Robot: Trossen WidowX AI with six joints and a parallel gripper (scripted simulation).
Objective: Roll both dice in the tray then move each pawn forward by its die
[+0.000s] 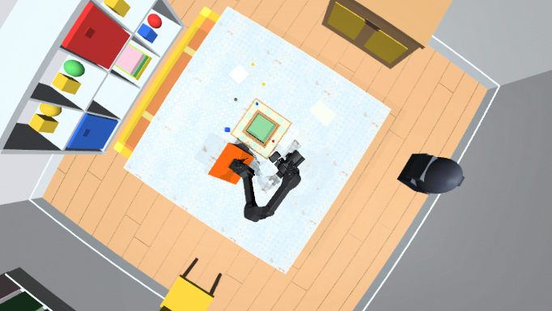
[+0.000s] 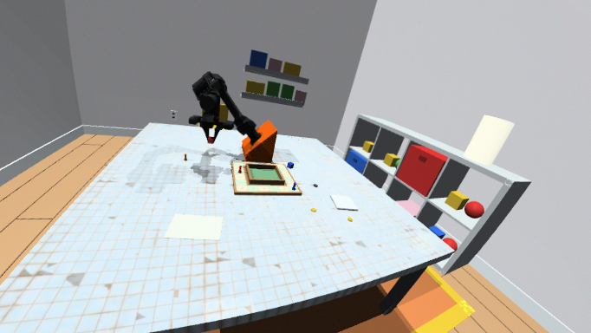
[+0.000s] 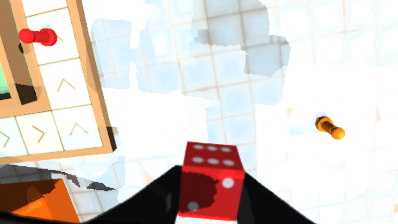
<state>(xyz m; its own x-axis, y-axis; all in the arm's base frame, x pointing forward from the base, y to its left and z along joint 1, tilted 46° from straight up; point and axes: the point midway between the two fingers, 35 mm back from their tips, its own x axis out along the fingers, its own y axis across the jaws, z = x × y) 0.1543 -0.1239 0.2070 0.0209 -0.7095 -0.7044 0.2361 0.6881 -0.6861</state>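
Right now my gripper tip is 2 cm past the blue die, 42 cm to the right of it and 11 cm above it. The rest, counted from my gripper tip: red die right at my gripper tip; then orange pawn 3 cm behind, 11 cm to the right, 10 cm below; then red pawn 9 cm ahead, 14 cm to the left, 9 cm below.
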